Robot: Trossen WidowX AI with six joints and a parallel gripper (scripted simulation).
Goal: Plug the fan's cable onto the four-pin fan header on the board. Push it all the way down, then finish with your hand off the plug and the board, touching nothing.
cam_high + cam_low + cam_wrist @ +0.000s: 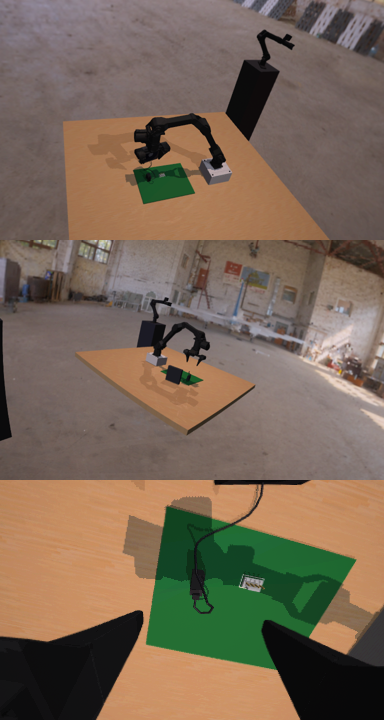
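My gripper tip is now 1 cm to the right of the black plug and 13 cm above it. Round my gripper tip: black fan 6 cm behind, 14 cm to the right, 9 cm below; then green board 8 cm behind, 4 cm to the left, 16 cm below.
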